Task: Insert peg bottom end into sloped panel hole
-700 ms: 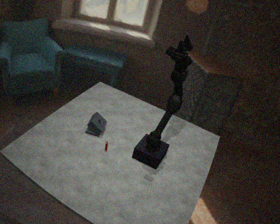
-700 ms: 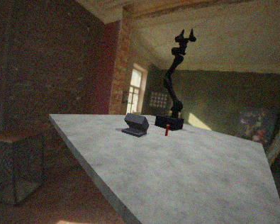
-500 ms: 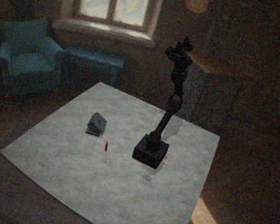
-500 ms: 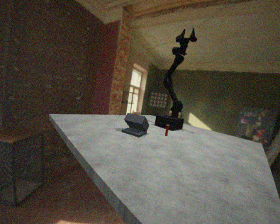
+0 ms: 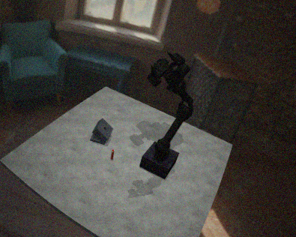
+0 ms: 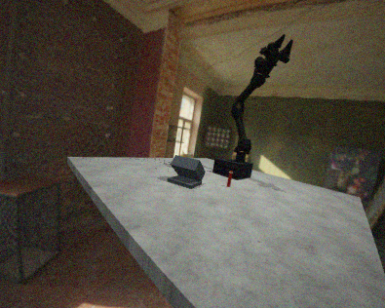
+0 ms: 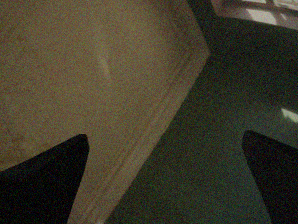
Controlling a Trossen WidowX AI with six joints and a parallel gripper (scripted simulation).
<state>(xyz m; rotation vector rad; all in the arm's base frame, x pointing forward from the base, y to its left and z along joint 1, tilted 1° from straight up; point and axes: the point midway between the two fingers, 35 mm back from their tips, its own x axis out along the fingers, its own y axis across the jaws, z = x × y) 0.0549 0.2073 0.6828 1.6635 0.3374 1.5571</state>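
The red peg is 750 mm below my gripper tip, 200 mm ahead of it and 80 mm to the right of it. The rest, counted from my gripper tip: sloped panel 740 mm below, 390 mm ahead, 190 mm to the right.
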